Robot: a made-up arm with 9 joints. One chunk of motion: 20 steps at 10 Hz.
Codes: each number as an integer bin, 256 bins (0 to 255) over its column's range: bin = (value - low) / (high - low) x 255, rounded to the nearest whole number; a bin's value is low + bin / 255 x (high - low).
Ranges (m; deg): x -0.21..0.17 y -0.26..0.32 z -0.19..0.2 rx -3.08..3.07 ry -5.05..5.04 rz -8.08..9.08
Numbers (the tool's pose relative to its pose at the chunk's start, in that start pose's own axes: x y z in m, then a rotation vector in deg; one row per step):
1: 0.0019 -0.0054 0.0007 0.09 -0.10 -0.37
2: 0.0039 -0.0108 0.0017 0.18 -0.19 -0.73
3: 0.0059 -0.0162 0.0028 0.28 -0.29 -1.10
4: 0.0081 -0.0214 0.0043 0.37 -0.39 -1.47
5: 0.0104 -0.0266 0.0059 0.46 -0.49 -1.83
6: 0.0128 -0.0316 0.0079 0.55 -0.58 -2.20
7: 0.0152 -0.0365 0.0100 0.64 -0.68 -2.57
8: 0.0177 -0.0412 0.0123 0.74 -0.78 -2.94
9: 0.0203 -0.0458 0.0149 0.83 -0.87 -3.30
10: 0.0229 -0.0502 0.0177 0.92 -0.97 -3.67
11: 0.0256 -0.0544 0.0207 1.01 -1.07 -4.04
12: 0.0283 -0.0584 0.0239 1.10 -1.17 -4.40
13: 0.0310 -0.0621 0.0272 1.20 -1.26 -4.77
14: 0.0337 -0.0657 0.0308 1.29 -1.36 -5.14
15: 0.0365 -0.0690 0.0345 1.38 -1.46 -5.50
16: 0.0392 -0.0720 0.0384 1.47 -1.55 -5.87
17: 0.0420 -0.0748 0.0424 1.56 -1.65 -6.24
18: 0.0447 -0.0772 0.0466 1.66 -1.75 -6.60
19: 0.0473 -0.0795 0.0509 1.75 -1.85 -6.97
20: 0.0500 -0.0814 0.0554 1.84 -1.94 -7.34
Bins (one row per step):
1: 142 112 125 131 125 115
2: 144 110 125 135 123 109
3: 145 107 126 139 120 104
4: 146 105 127 143 118 98
5: 148 103 128 147 115 93
6: 150 100 129 151 113 87
7: 151 98 131 154 110 82
8: 153 96 132 158 108 76
9: 155 94 134 162 106 71
10: 156 92 136 166 103 66
11: 158 90 138 170 101 60
12: 160 89 140 173 98 55
13: 162 87 142 177 96 49
14: 164 85 144 181 93 44
15: 165 84 147 185 91 38
16: 167 83 149 189 88 33
17: 169 81 152 192 86 27
18: 171 80 155 197 83 22
19: 173 79 158 200 81 16
20: 174 79 160 204 79 11

